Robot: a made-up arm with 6 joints. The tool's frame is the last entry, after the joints. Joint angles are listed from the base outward. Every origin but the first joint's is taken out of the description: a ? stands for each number. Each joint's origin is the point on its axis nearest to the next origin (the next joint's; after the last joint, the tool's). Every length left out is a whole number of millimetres.
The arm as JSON. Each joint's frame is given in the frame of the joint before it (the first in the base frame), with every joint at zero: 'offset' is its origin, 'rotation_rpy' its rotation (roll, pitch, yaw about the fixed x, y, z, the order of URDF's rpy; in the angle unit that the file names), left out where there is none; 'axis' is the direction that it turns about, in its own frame. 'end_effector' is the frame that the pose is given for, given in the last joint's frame.
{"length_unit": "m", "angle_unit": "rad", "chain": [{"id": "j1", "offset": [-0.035, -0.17, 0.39], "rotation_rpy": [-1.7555, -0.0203, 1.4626], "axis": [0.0, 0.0, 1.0]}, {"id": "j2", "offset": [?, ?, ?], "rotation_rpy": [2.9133, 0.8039, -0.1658], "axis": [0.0, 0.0, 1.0]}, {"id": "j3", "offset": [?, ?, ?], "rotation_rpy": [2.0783, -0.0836, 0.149], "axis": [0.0, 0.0, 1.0]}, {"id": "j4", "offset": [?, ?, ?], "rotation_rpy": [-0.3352, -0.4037, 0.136], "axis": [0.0, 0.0, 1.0]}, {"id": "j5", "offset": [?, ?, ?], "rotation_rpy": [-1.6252, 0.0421, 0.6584], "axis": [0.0, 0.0, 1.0]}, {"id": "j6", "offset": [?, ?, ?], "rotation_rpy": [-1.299, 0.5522, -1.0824], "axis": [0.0, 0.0, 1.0]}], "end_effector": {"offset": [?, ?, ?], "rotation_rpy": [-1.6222, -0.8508, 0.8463]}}
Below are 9 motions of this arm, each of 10 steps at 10 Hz.
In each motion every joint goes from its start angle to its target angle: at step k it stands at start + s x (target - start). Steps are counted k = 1, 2, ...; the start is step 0. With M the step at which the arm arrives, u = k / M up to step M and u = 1 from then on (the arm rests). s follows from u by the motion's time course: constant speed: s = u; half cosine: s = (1 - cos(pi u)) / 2; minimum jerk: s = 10 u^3 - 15 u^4 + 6 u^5.
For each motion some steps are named. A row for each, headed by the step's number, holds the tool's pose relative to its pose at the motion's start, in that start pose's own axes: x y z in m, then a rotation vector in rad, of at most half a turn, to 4 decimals.
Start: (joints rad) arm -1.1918 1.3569 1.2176 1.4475 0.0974 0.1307
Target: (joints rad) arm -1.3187 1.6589 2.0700 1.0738 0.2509 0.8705
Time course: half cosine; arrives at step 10
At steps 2, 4, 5, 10:
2: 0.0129 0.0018 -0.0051 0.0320 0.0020 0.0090
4: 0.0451 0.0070 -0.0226 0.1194 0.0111 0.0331
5: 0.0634 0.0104 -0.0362 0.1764 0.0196 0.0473
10: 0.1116 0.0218 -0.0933 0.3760 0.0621 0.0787

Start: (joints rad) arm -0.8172 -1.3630 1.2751 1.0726 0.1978 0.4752
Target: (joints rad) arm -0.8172 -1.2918 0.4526 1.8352 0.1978 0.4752
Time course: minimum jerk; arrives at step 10
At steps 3, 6, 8, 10:
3: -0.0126 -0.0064 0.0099 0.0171 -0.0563 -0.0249
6: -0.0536 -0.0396 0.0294 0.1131 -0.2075 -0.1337
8: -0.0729 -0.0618 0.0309 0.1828 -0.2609 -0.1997
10: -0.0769 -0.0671 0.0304 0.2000 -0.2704 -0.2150

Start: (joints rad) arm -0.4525 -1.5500 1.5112 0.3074 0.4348 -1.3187
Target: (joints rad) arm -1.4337 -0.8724 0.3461 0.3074 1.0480 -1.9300
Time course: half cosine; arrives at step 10
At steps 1, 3, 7, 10:
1: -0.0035 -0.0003 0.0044 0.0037 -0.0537 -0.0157
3: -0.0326 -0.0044 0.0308 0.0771 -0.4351 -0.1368
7: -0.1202 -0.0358 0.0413 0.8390 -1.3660 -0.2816
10: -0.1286 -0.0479 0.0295 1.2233 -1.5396 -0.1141

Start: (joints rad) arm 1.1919 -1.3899 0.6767 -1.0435 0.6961 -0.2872
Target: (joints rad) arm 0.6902 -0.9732 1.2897 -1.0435 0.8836 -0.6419
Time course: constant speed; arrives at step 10
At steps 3, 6, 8, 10:
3: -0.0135 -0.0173 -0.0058 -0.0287 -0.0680 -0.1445
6: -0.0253 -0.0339 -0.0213 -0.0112 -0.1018 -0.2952
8: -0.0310 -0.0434 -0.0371 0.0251 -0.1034 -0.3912
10: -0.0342 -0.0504 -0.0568 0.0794 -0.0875 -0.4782

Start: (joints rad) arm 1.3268 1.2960 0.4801 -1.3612 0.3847 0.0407
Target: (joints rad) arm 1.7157 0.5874 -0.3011 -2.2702 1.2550 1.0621
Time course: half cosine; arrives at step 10
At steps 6, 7, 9, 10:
6: 0.0377 0.0124 -0.1628 1.4041 -0.7717 0.2403
7: 0.0357 0.0298 -0.2029 1.7403 -0.9439 0.1115
9: 0.0280 0.0647 -0.2471 2.1353 -1.1865 -0.1783
10: 0.0266 0.0703 -0.2520 2.1821 -1.2213 -0.2286

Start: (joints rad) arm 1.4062 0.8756 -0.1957 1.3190 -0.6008 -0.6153
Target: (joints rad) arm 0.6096 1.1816 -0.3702 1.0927 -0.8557 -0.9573
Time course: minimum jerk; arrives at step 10
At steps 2, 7, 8, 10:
2: 0.0040 -0.0156 -0.0091 0.0312 0.0076 0.0497
7: 0.0650 -0.1511 -0.1986 0.4019 -0.0989 0.6299
8: 0.0726 -0.1564 -0.2304 0.4460 -0.1395 0.6875
10: 0.0765 -0.1578 -0.2482 0.4698 -0.1639 0.7163

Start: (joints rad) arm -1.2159 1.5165 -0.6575 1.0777 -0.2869 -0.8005
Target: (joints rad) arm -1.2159 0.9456 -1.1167 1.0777 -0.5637 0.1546
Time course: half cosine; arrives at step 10
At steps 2, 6, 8, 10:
2: 0.0000 0.0031 0.0108 0.0291 -0.0509 0.0402
6: 0.0093 0.0198 0.0653 0.2623 -0.2528 0.3147
8: 0.0203 0.0264 0.0848 0.4024 -0.2841 0.4396
10: 0.0258 0.0288 0.0914 0.4614 -0.2860 0.4843

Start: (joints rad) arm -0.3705 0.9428 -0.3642 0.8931 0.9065 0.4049
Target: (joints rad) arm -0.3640 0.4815 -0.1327 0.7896 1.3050 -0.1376
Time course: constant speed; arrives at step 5
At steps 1, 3, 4, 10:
1: 0.0042 0.0219 -0.0220 -0.1271 0.0753 0.1036
3: 0.0006 0.0617 -0.0677 -0.3850 0.1894 0.3113
4: -0.0064 0.0788 -0.0906 -0.5148 0.2271 0.4141
10: -0.0163 0.0935 -0.1131 -0.6444 0.2512 0.5151

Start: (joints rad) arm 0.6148 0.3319 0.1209 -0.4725 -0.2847 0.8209
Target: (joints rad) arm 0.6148 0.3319 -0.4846 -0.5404 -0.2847 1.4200
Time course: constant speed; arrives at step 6
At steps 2, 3, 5, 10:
2: -0.0097 0.0231 0.0011 0.1760 -0.0708 0.2053
3: -0.0156 0.0330 0.0010 0.2729 -0.0924 0.3032
5: -0.0285 0.0500 -0.0004 0.4810 -0.1067 0.4863
10: -0.0353 0.0571 -0.0017 0.5909 -0.0989 0.5702

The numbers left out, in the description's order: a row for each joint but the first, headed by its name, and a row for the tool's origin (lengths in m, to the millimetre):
j2: -0.135 -0.054 0.0
j3: -0.015 0.169 0.0
j4: 0.104 -0.054 0.0
j5: 0.046 0.071 0.0
j6: -0.05 -0.001 0.0
tool: -0.005 0.059 0.0

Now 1 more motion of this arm.
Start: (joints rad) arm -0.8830 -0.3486 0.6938 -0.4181 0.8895 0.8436
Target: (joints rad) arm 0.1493 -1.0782 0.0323 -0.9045 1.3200 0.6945
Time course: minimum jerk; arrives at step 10
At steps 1, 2, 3, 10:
1: 0.0013 0.0020 -0.0013 -0.0003 0.0049 0.0119
2: 0.0083 0.0133 -0.0094 -0.0005 0.0339 0.0787
3: 0.0193 0.0363 -0.0286 0.0061 0.1010 0.2119
10: -0.0499 0.1176 -0.1774 0.1971 0.7800 0.6791

